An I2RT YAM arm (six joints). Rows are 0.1 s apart.
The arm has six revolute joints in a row. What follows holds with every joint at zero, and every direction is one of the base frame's. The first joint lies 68 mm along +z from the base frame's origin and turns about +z. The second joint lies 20 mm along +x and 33.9 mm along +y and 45.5 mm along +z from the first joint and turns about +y. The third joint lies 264 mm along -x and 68.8 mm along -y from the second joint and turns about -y. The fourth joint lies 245 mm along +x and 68.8 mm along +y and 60 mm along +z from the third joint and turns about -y. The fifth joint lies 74 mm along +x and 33.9 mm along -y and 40.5 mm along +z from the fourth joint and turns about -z. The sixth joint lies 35.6 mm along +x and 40.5 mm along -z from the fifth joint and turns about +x. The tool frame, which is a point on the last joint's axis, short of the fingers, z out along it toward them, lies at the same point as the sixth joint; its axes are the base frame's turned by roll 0, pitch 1.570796 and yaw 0 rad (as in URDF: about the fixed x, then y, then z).
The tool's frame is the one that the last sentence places.
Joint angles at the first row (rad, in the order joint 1, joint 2, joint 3, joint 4, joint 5, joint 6):
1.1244 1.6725 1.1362 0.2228 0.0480 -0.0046
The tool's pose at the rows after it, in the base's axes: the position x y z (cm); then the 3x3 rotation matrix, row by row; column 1 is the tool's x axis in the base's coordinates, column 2 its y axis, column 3 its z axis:
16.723 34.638 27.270; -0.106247 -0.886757 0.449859; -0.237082 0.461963 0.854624; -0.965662 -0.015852 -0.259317
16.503 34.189 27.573; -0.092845 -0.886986 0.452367; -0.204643 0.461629 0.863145; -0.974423 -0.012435 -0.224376
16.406 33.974 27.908; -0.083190 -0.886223 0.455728; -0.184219 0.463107 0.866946; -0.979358 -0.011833 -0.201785
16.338 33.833 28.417; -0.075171 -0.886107 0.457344; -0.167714 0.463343 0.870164; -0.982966 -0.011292 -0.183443
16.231 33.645 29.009; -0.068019 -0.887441 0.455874; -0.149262 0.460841 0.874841; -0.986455 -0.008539 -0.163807
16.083 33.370 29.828; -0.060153 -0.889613 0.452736; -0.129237 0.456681 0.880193; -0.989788 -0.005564 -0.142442
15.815 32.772 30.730; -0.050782 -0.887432 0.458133; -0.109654 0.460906 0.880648; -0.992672 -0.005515 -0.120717
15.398 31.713 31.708; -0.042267 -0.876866 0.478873; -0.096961 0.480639 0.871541; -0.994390 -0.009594 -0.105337
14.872 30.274 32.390; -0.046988 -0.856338 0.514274; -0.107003 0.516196 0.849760; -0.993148 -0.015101 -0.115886
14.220 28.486 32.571; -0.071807 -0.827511 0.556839; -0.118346 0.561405 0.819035; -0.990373 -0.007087 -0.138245
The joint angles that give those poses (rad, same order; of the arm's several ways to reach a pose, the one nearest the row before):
1.1244 1.6398 1.0947 0.2826 0.0368 -0.0065
1.1244 1.6186 1.0688 0.3234 0.0354 -0.0046
1.1244 1.6067 1.0600 0.3434 0.0368 -0.0045
1.1244 1.5958 1.0614 0.3497 0.0369 -0.0046
1.1245 1.5820 1.0630 0.3544 0.0336 -0.0031
1.1244 1.5627 1.0677 0.3521 0.0284 -0.0015
1.1244 1.5304 1.0633 0.3460 0.0331 -0.0015
1.1244 1.4795 1.0488 0.3250 0.0557 -0.0037
1.1244 1.4156 1.0254 0.2734 0.0972 -0.0038
1.1244 1.3404 0.9828 0.2173 0.1493 0.0138

